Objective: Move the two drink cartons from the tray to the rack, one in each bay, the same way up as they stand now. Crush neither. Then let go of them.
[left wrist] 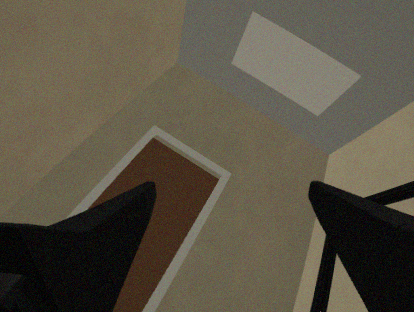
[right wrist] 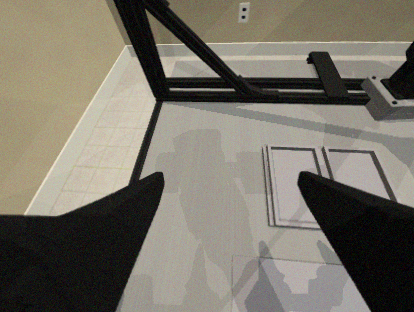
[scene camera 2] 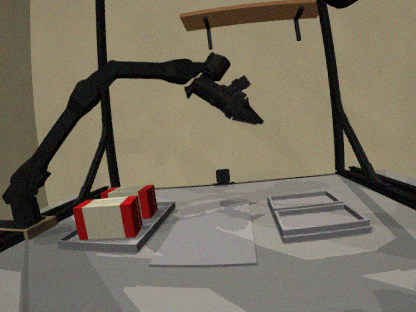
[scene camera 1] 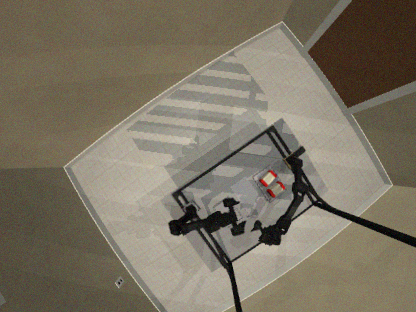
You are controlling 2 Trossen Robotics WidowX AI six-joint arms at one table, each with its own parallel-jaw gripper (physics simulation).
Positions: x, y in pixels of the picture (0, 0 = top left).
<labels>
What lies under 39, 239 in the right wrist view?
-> My right gripper.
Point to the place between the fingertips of my right gripper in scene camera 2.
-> At 259, 123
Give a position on a grey mat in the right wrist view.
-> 251, 277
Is my left gripper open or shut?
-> Open.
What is my left gripper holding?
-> Nothing.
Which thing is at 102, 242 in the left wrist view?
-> My left gripper.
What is my right gripper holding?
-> Nothing.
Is my right gripper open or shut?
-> Open.
</labels>
